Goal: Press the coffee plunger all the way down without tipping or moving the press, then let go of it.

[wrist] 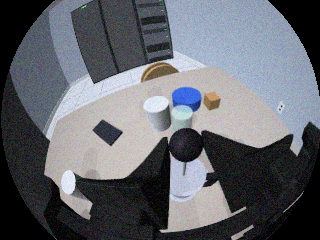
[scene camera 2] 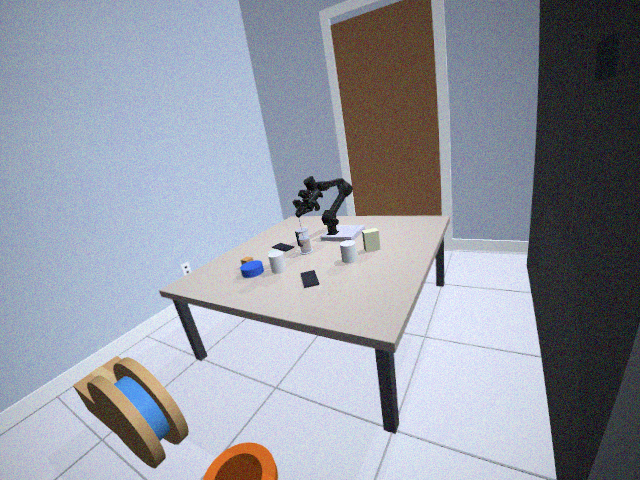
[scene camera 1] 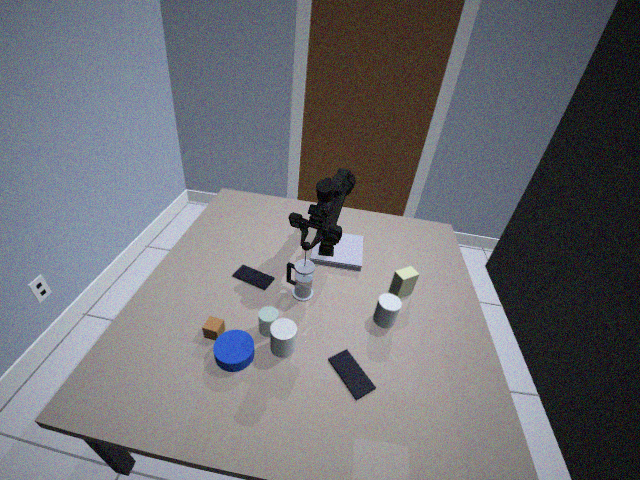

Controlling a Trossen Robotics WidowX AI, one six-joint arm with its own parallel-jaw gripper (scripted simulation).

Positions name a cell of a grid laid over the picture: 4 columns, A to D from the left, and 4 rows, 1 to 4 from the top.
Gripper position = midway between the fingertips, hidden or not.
Observation:
In view: the gripper (scene camera 1: B3), a coffee press (scene camera 1: B3), a white cylinder (scene camera 1: B3), a white cylinder (scene camera 1: C3) and a blue disc (scene camera 1: B3).
The coffee press is seen too in the wrist view (wrist: C3). The gripper also shows in the wrist view (wrist: C3).

